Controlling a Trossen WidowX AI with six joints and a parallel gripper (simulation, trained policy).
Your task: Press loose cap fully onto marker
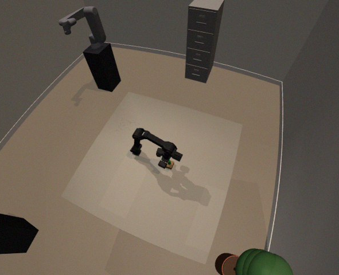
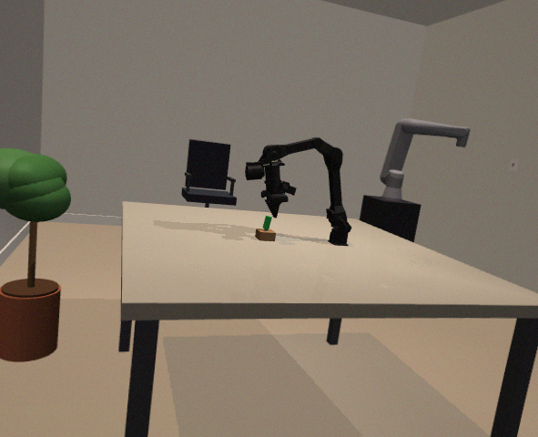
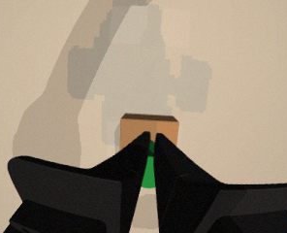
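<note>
My gripper tip is now 30 mm short of the green cap and 20 mm above it. Round my gripper tip: brown holder block 30 mm ahead, 70 mm below; grey marker 30 mm ahead, 20 mm below.
</note>
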